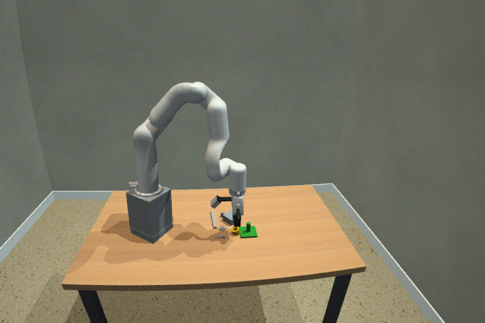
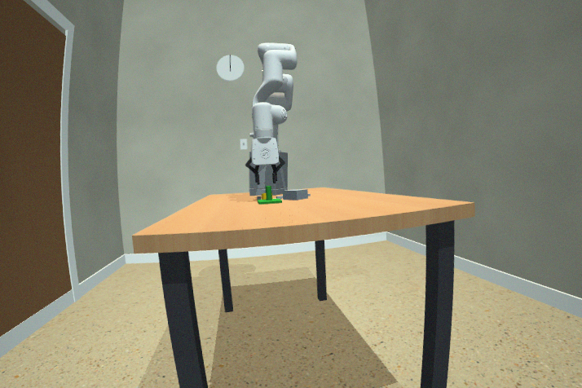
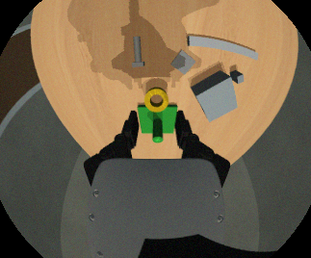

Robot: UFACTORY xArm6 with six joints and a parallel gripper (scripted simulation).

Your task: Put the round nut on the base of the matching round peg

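My hand is 8 cm above the bolt-like piece, 7 cm past it and 3 cm to the left of it. From my hand the other things lie so: grey block: 11 cm to the left, 7 cm below, 1 cm behind; small square piece: 8 cm below, 6 cm behind, 4 cm to the left; long bar: 12 cm to the left, 11 cm behind, 8 cm below.
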